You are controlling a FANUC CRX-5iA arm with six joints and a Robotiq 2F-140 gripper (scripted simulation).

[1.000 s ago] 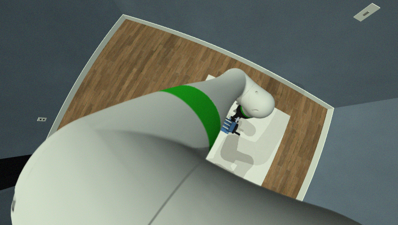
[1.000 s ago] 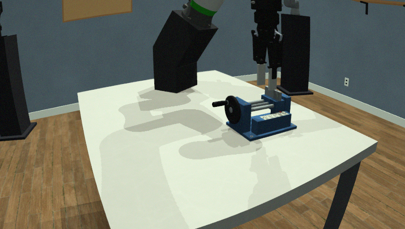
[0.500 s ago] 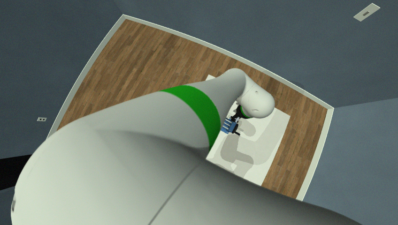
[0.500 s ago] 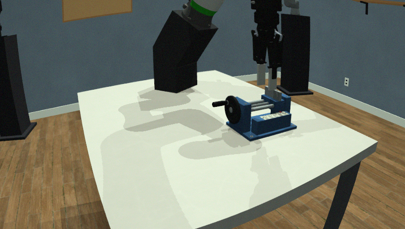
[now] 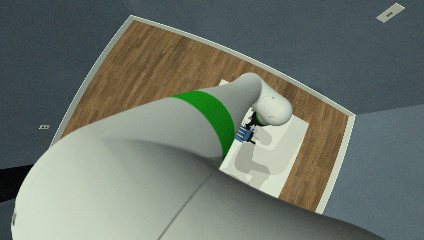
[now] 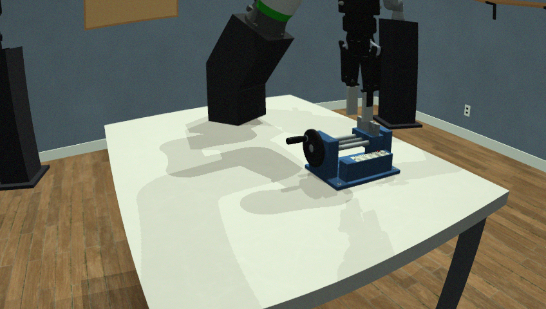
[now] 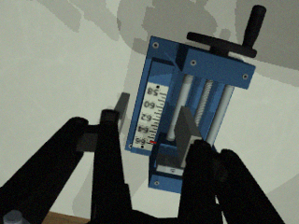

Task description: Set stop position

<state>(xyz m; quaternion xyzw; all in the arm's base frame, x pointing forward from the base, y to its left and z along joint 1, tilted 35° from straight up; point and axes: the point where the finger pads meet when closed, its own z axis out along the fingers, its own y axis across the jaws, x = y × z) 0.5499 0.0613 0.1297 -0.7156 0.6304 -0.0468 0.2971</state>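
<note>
The handwheel is 60 mm behind my hand, 110 mm to the right of it and 100 mm below it. From my hand the other things lie so: stop block (70 mm behind, 70 mm to the left, 100 mm below).
</note>
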